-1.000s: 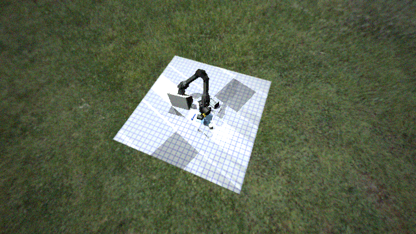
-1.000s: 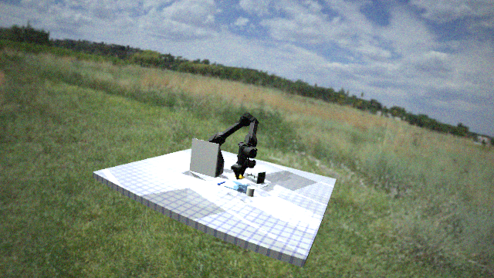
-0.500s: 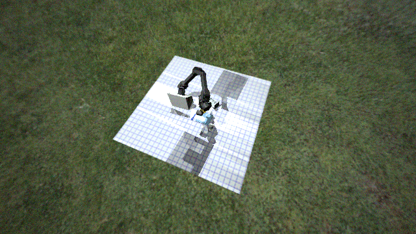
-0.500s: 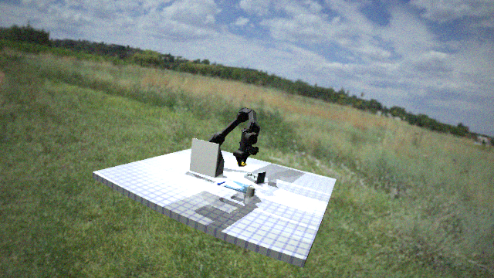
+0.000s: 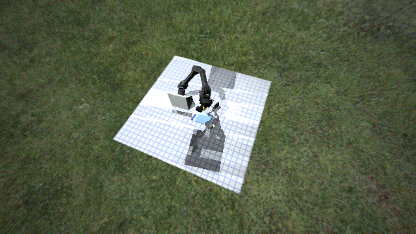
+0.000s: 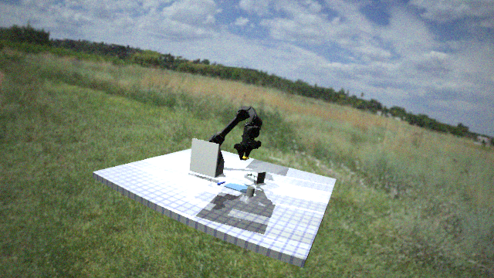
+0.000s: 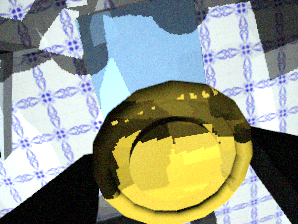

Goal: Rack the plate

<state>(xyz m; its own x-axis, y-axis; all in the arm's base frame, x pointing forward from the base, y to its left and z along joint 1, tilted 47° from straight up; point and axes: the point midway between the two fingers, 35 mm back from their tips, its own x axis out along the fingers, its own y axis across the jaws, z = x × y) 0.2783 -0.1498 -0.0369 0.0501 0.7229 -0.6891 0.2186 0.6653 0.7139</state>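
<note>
Now: gripper tip 190 mm to the right of the black dish rack, 160 mm above it and 40 mm short of it. From my gripper tip the other things lie so: blue pen (180 mm below, 120 mm behind, 30 mm to the right).
</note>
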